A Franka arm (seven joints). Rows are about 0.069 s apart.
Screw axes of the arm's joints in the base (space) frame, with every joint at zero. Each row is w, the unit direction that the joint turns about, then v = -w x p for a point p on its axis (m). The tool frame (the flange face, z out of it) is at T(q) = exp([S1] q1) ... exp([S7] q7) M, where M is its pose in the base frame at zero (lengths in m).
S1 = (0, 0, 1, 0, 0, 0)
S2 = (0, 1, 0, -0.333, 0, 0)
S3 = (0, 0, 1, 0, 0, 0)
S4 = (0, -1, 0, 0.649, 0, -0.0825)
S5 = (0, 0, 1, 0, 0, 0)
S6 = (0, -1, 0, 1.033, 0, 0)
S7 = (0, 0, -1, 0, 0.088, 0)
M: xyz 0.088 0 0.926 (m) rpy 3.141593 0 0 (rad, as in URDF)
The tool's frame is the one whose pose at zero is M.
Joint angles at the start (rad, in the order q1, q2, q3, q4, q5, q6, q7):
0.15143, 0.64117, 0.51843, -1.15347, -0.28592, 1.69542, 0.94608
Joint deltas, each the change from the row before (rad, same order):
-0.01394, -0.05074, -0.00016, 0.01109, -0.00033, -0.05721, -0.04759
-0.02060, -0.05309, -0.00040, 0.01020, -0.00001, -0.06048, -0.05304
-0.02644, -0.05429, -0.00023, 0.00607, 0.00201, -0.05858, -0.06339
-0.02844, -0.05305, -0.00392, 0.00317, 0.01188, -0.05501, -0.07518
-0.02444, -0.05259, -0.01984, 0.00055, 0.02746, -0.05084, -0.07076
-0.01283, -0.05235, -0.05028, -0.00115, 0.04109, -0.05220, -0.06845
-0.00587, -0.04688, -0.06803, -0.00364, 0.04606, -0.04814, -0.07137
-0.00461, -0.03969, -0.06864, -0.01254, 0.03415, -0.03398, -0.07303
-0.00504, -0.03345, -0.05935, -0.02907, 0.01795, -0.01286, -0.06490
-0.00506, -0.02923, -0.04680, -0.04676, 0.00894, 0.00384, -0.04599
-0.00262, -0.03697, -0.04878, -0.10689, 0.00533, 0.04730, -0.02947
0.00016, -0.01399, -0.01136, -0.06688, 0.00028, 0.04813, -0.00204
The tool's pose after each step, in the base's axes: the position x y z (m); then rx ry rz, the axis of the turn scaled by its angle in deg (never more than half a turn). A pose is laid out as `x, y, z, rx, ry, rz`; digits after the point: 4 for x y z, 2 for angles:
0.6309, 0.3244, 0.4887, 176.80, -25.89, -1.46
0.6241, 0.3056, 0.5234, 176.02, -23.26, -0.33
0.6158, 0.2840, 0.5563, 175.24, -20.26, 0.43
0.6063, 0.2615, 0.5861, 174.81, -16.71, 0.42
0.5965, 0.2370, 0.6125, 174.71, -14.31, -0.32
0.5872, 0.2078, 0.6352, 174.65, -13.33, -1.91
0.5791, 0.1758, 0.6533, 174.90, -12.78, -4.00
0.5727, 0.1438, 0.6652, 175.06, -12.04, -5.79
0.5686, 0.1150, 0.6689, 174.86, -11.43, -7.16
0.5659, 0.0914, 0.6645, 174.41, -11.49, -8.69
0.5655, 0.0685, 0.6411, 173.58, -12.69, -10.83
0.5673, 0.0643, 0.6225, 173.29, -13.05, -11.23

